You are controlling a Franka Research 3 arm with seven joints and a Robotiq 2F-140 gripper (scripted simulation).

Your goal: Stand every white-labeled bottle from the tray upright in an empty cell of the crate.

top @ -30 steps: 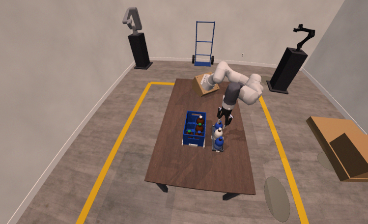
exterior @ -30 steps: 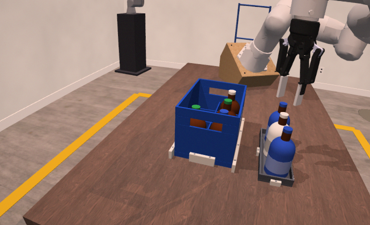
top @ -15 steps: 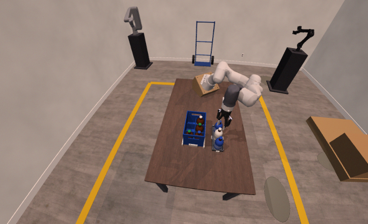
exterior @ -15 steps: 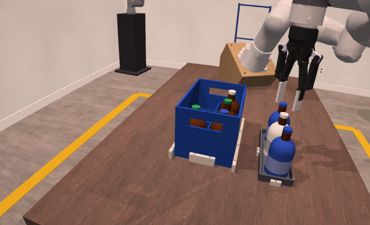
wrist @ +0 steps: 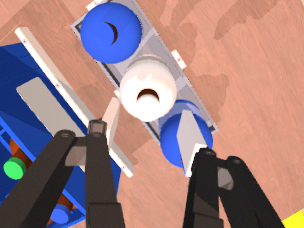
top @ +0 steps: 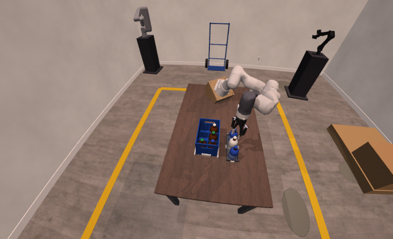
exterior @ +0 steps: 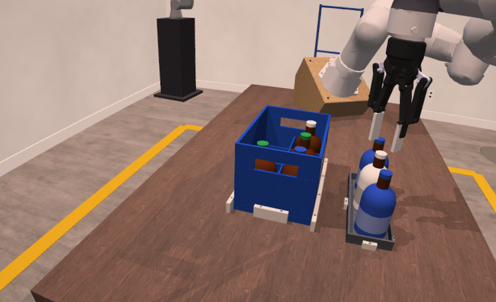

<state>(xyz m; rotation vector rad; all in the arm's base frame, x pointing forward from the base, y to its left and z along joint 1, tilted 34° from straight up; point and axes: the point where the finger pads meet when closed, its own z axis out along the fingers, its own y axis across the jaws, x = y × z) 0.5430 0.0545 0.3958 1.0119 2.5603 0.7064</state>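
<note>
Right now the white-labeled bottle is 130 mm below my hand. From my hand the other things lie so: blue-labeled bottle (90 mm ahead, 10 mm to the left, 130 mm below); then blue crate (10 mm behind, 220 mm to the right, 130 mm below).
</note>
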